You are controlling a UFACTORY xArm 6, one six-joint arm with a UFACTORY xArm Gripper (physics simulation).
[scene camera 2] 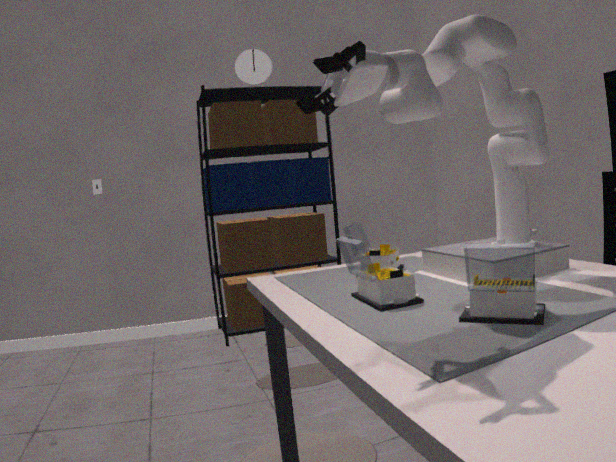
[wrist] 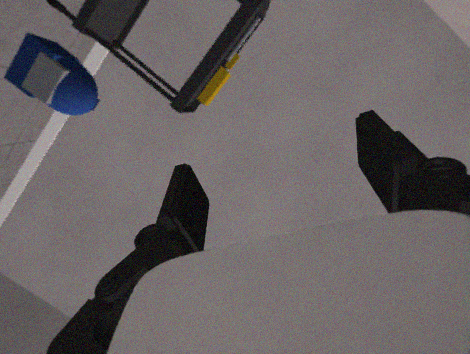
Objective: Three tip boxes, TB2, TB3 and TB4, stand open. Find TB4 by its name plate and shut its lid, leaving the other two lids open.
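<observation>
A white tip box with a yellow and black top stands on a dark base at the mat's left. Its clear lid stands open. More yellow and white parts show behind it, apparently another box, partly hidden. A third white tip box stands to the right, its clear lid upright. No name plate is readable, so I cannot tell which is TB4. My gripper is open and empty, high above and to the left of the boxes. The boxes do not show in the wrist view.
The boxes stand on a grey mat on a white table. A black shelf rack stands behind the table. In the wrist view, a dark frame with yellow parts and a blue object show near the wall.
</observation>
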